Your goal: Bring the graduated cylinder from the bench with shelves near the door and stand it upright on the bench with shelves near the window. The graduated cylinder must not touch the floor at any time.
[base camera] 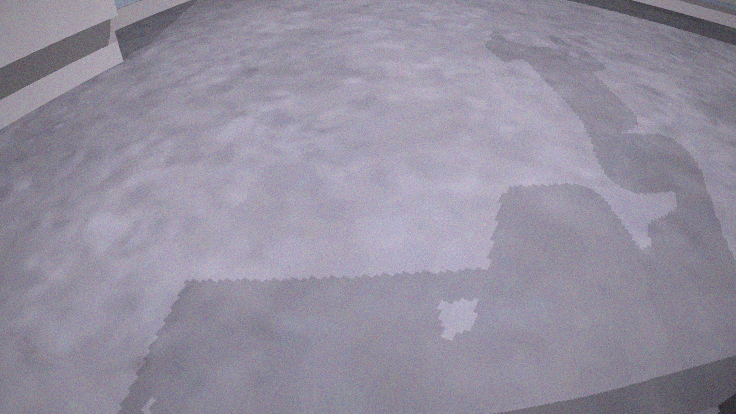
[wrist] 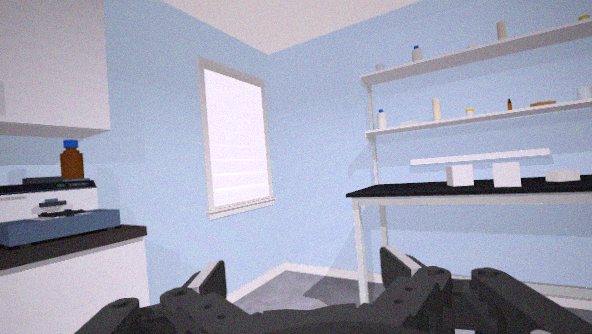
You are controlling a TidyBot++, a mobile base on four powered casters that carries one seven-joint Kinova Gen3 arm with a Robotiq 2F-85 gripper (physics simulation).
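Frame: origin at the arm's base, x ahead, y right, z down, level; metres.
Seen in the pictures: gripper, fingertip midpoint: (wrist: 303,271).
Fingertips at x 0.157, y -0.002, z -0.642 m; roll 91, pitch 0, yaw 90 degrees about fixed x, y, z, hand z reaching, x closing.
A point is followed by its place in that frame.
The bench with shelves near the window (wrist: 390,190) @[x 1.835, y 0.644, z -0.518 m] stands at the right in the wrist view, with a black top and white legs. On its top are two upright white boxes (wrist: 459,175) @[x 1.734, y 1.059, z -0.585 m] (wrist: 507,174) @[x 1.470, y 1.166, z -0.585 m] and a low white box (wrist: 562,175) @[x 1.493, y 1.505, z -0.551 m]. Its upper shelf (wrist: 475,54) @[x 1.896, y 1.357, z -1.412 m] and lower shelf (wrist: 480,118) @[x 1.874, y 1.332, z -0.956 m] hold small bottles and jars. My gripper (wrist: 303,271) @[x 0.157, y -0.002, z -0.642 m] is open, with nothing between its fingers, and appears in front of and to the left of the bench. The graduated cylinder and the bench near the door do not show in either view.
A window (wrist: 237,140) @[x 2.614, y -0.481, z -1.028 m] is on the wall left of the bench. At the left, a counter (wrist: 132,231) @[x 1.156, y -0.677, z -0.503 m] carries a white and blue device (wrist: 60,227) @[x 1.034, y -0.874, z -0.560 m] and a brown bottle (wrist: 71,164) @[x 1.261, y -0.994, z -0.810 m], below a wall cabinet (wrist: 52,60) @[x 1.203, y -1.006, z -1.266 m]. The base camera shows grey floor (base camera: 308,154) @[x 0.618, y -0.065, z 0.396 m] with shadows and a white cabinet base (base camera: 56,69) @[x 1.071, y -0.826, z 0.324 m].
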